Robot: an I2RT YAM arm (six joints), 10 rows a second.
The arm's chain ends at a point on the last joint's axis. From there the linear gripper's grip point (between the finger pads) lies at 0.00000 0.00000 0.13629 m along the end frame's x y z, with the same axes.
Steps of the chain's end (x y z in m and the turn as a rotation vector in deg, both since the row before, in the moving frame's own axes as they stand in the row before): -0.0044, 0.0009, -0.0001, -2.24, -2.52, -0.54; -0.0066, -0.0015, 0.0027, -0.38, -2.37, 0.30; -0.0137, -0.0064, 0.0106, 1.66, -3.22, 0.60; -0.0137, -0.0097, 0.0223, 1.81, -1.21, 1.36; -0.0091, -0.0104, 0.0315, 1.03, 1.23, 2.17; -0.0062, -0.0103, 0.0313, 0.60, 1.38, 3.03; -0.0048, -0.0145, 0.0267, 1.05, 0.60, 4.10; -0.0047, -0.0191, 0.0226, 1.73, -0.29, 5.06; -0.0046, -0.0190, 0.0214, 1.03, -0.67, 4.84
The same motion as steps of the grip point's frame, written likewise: -0.0104, 0.0063, -0.0003, -2.24, -2.52, -0.54; -0.0122, -0.0006, 0.0026, -0.38, -2.37, 0.30; -0.0213, -0.0104, 0.0103, 1.66, -3.22, 0.60; -0.0165, -0.0140, 0.0222, 1.81, -1.21, 1.36; -0.0061, -0.0128, 0.0314, 1.03, 1.23, 2.17; -0.0029, -0.0116, 0.0313, 0.60, 1.38, 3.03; -0.0033, -0.0169, 0.0267, 1.05, 0.60, 4.10; -0.0052, -0.0232, 0.0225, 1.73, -0.29, 5.06; -0.0061, -0.0215, 0.0214, 1.03, -0.67, 4.84
